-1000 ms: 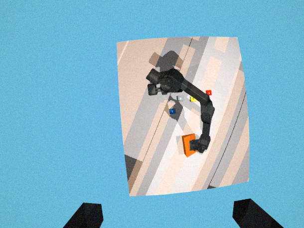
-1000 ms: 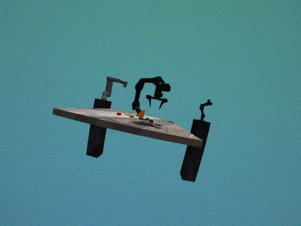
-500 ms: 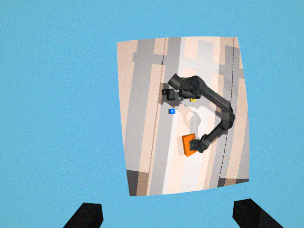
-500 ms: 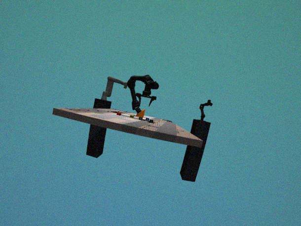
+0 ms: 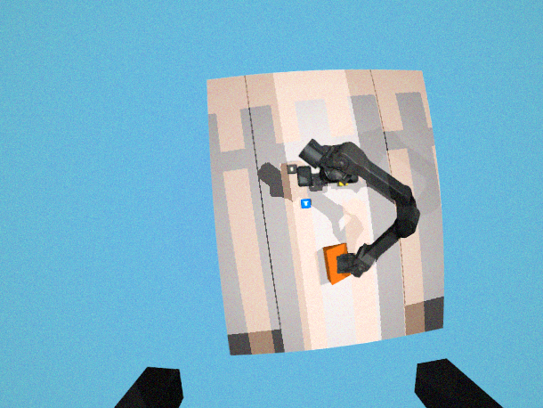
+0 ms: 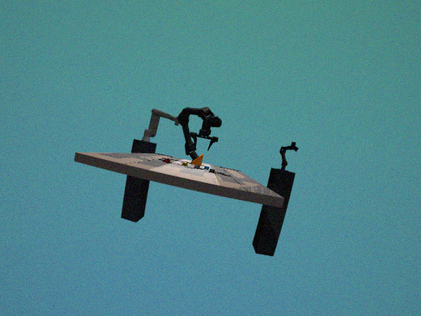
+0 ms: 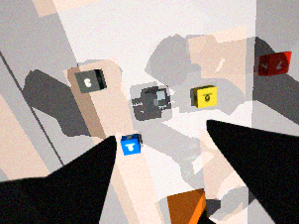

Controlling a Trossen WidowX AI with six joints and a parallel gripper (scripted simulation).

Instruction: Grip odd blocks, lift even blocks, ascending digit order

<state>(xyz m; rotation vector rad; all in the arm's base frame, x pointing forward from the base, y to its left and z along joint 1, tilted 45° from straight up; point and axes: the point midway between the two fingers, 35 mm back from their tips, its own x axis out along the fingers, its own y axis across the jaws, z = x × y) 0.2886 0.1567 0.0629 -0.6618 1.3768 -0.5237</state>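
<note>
Right now my gripper tip is 110 mm above the dark block, 100 mm to the right of it and 40 mm short of it. From my gripper tip the other things lie so: yellow block 110 mm below, 90 mm to the right, 10 mm behind; then blue block 110 mm below, 80 mm behind, 50 mm to the left; then red block 200 mm to the right, 110 mm below, 30 mm ahead.
</note>
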